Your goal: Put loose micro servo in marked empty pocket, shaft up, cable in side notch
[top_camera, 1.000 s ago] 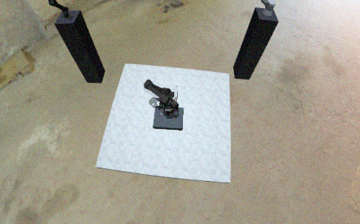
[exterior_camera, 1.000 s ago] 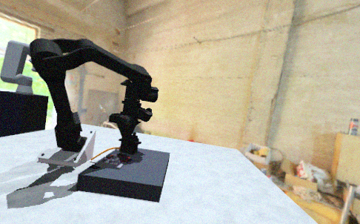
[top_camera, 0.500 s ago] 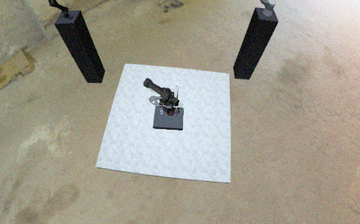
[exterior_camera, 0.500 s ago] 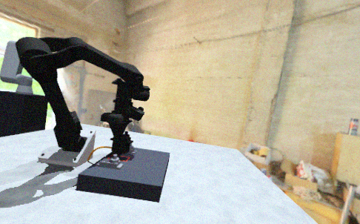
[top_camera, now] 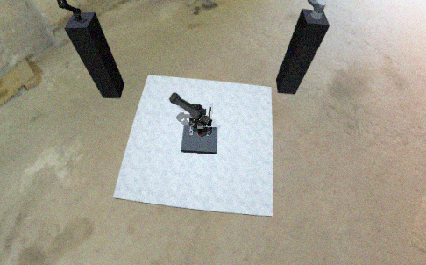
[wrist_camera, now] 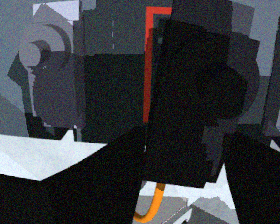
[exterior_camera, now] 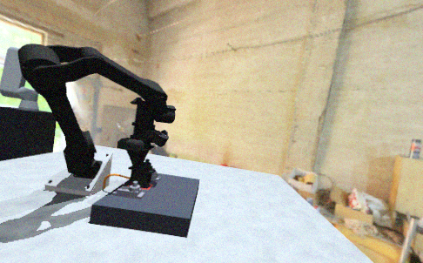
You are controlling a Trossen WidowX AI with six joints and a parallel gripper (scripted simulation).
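My gripper tip is now 120 mm short of the dark grey deck, 10 mm to the left of it and 80 mm above it.
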